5 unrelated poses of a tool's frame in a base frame.
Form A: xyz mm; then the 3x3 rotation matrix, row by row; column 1 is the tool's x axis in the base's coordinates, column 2 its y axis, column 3 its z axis. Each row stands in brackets.
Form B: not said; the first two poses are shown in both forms.
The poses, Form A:
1: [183 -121 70], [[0.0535 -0.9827 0.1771], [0.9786 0.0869 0.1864], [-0.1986 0.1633 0.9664]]
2: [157 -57 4], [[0.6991 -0.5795 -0.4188], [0.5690 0.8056 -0.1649], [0.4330 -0.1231 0.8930]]
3: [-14 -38 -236], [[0.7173 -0.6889 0.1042], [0.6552 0.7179 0.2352], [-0.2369 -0.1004 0.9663]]
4: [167 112 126], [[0.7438 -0.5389 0.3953], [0.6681 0.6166 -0.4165], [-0.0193 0.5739 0.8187]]
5: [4 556 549], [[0.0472 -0.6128 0.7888], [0.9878 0.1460 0.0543], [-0.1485 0.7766 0.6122]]
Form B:
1:
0.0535 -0.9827 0.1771 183
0.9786 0.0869 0.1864 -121
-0.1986 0.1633 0.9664 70
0 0 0 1

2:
0.6991 -0.5795 -0.4188 157
0.5690 0.8056 -0.1649 -57
0.4330 -0.1231 0.8930 4
0 0 0 1

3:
0.7173 -0.6889 0.1042 -14
0.6552 0.7179 0.2352 -38
-0.2369 -0.1004 0.9663 -236
0 0 0 1

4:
0.7438 -0.5389 0.3953 167
0.6681 0.6166 -0.4165 112
-0.0193 0.5739 0.8187 126
0 0 0 1

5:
0.0472 -0.6128 0.7888 4
0.9878 0.1460 0.0543 556
-0.1485 0.7766 0.6122 549
0 0 0 1

